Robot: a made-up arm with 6 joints. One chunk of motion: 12 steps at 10 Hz.
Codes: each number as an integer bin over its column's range. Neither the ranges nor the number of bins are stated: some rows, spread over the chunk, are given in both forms.
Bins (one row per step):
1: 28 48 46 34 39 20
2: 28 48 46 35 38 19
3: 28 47 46 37 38 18
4: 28 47 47 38 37 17
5: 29 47 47 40 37 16
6: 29 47 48 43 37 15
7: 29 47 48 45 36 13
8: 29 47 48 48 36 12
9: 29 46 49 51 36 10
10: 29 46 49 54 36 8
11: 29 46 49 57 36 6
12: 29 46 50 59 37 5
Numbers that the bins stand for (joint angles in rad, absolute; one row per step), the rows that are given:
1: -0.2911 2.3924 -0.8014 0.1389 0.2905 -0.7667
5: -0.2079 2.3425 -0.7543 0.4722 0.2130 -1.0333
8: -0.2079 2.3425 -0.7071 0.9167 0.1743 -1.3000
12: -0.2079 2.2927 -0.6129 1.5278 0.2130 -1.7667
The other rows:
2: -0.2911 2.3924 -0.8014 0.1944 0.2517 -0.8333
3: -0.2911 2.3425 -0.8014 0.3056 0.2517 -0.9000
4: -0.2911 2.3425 -0.7543 0.3611 0.2130 -0.9667
6: -0.2079 2.3425 -0.7071 0.6389 0.2130 -1.1000
7: -0.2079 2.3425 -0.7071 0.7500 0.1743 -1.2333
9: -0.2079 2.2927 -0.6600 1.0833 0.1743 -1.4333
10: -0.2079 2.2927 -0.6600 1.2500 0.1743 -1.5667
11: -0.2079 2.2927 -0.6600 1.4167 0.1743 -1.7000

